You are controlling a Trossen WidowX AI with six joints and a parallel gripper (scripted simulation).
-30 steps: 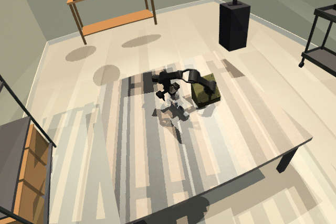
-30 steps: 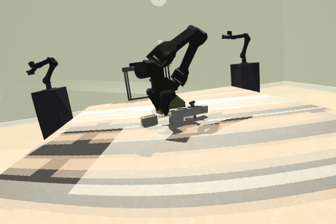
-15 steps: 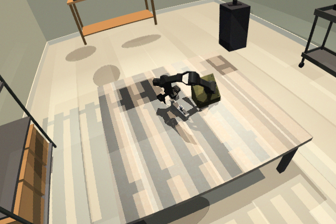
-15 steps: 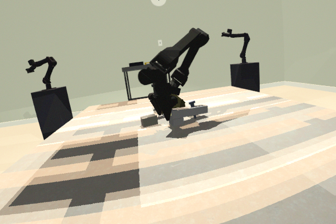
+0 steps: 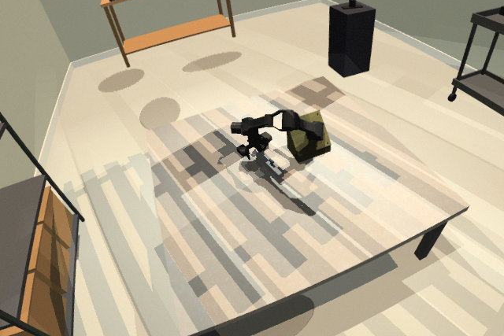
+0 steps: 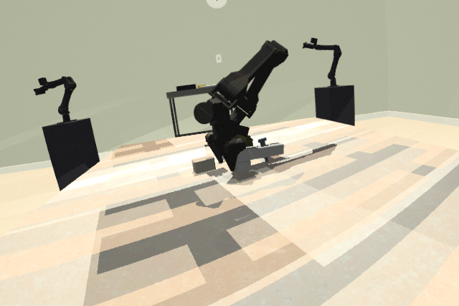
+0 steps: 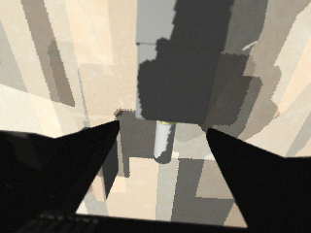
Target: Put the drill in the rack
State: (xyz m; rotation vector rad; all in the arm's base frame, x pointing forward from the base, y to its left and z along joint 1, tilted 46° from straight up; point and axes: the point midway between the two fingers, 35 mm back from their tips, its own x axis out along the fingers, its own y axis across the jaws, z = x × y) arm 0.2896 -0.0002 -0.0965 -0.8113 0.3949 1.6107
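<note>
Now: the drill 5 cm to the left of my gripper tip, 3 cm above it and 2 cm behind it. Also, from my gripper tip: grey housing block: 11 cm to the left, 3 cm behind, 2 cm above; then grey rack: 7 cm to the right, 6 cm behind; then dark blue t-shaped piece: 13 cm to the left, 4 cm behind, 3 cm above.
</note>
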